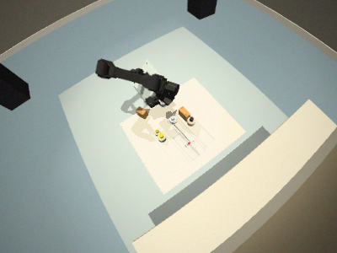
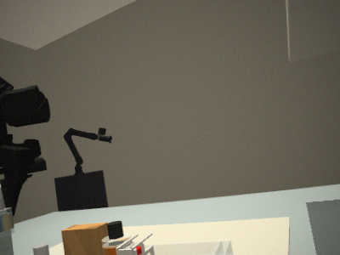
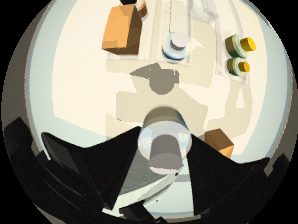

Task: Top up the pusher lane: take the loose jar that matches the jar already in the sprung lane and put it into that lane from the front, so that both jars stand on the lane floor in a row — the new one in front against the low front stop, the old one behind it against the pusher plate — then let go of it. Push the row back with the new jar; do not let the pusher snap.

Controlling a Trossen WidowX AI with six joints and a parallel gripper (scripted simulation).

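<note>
Now: the dark-lidded jar 17 cm ahead of my gripper tip, 9 cm to the left of it and 6 cm below it. Round my gripper tip: cream counter: 61 cm ahead, 4 cm to the left, 26 cm above; red mark: 29 cm ahead, 1 cm to the right, 4 cm below; clear sprung lane: 26 cm ahead, 9 cm below.
</note>
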